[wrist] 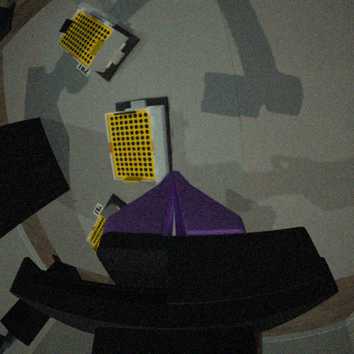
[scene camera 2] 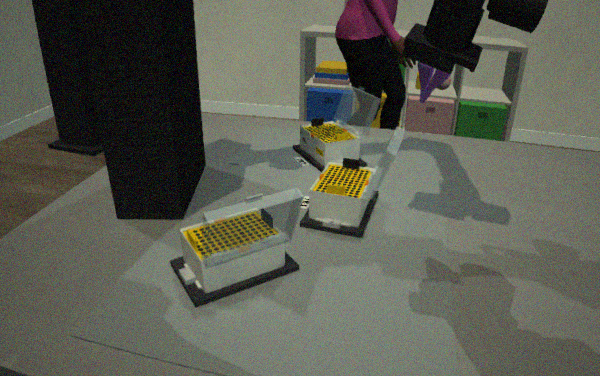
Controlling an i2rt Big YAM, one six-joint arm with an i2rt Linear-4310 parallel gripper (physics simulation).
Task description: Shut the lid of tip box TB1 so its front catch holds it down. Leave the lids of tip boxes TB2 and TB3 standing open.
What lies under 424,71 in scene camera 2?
My gripper.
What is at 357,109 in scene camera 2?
A clear lid.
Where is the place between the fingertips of my gripper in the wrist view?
173,178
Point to a clear lid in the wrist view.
156,112
